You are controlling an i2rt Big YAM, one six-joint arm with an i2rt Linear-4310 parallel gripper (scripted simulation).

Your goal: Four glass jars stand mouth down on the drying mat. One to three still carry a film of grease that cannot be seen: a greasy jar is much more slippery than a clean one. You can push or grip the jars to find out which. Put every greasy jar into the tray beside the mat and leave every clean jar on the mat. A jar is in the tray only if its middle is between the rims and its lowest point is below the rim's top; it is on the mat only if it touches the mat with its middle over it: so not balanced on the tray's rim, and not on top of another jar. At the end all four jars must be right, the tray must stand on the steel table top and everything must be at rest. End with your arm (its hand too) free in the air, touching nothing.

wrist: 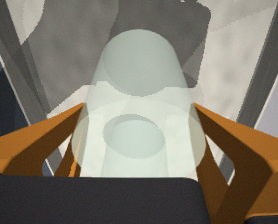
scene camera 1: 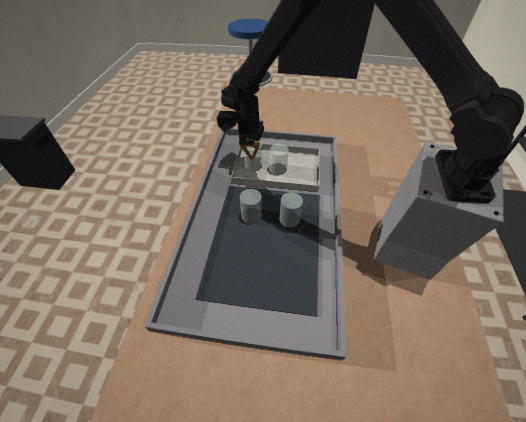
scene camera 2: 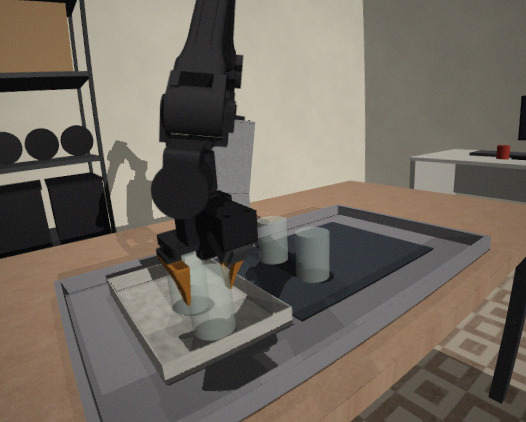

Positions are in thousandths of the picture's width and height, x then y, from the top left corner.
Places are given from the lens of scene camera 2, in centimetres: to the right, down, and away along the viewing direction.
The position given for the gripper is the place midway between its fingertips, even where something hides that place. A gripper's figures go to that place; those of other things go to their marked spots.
gripper (scene camera 2: 396,700): -8, 12, 47
dark mat (scene camera 2: 682,613): 20, 10, 70
rimmed steel table top (scene camera 2: 229,887): -18, 21, 40
The marked spots on the dark mat and the rimmed steel table top are 50 cm apart.
